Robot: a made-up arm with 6 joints.
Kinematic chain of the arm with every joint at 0, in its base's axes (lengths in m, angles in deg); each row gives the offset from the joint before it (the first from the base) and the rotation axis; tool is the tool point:
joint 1: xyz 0 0 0.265 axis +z
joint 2: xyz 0 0 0 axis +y
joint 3: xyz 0 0 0.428 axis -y
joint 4: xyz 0 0 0 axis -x
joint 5: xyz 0.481 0 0 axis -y
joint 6: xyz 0 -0.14 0 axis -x
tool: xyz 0 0 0
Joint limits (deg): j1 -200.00..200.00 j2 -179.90..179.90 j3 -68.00..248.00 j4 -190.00..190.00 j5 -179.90..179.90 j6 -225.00..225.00
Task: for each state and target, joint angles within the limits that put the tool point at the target. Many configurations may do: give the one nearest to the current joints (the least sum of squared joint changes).
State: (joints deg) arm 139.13 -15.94 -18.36 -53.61 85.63 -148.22
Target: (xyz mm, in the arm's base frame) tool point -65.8 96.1 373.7
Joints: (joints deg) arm 142.33 -63.06 -57.16 -75.16 85.63 -148.22
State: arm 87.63 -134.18 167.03 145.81 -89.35 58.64
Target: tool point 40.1 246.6 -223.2
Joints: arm 59.69 -145.73 185.85 129.92 -89.35 58.64
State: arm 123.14 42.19 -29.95 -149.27 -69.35 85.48
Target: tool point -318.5 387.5 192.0
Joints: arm 115.19 35.25 -17.38 -151.70 -69.35 85.48
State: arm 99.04 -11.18 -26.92 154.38 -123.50 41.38
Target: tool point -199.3 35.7 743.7
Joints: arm 128.87 -44.23 -28.64 161.50 -123.50 41.38
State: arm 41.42 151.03 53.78 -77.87 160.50 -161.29
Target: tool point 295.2 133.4 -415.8
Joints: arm 31.22 115.68 33.93 -73.86 160.50 -161.29
